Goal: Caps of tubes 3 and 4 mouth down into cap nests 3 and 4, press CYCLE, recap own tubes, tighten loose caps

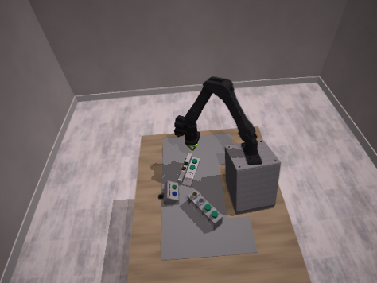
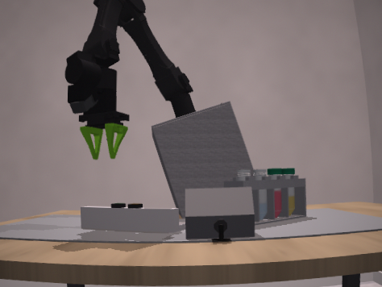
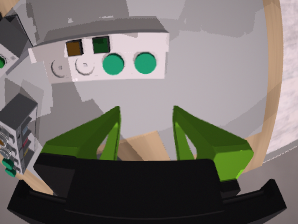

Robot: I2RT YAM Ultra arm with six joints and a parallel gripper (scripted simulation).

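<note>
My hand is 22 cm to the right of the green ready key, 13 cm short of it and 9 cm above it. Round my hand: blue cycle key (27 cm to the left, 12 cm ahead, 9 cm below).
</note>
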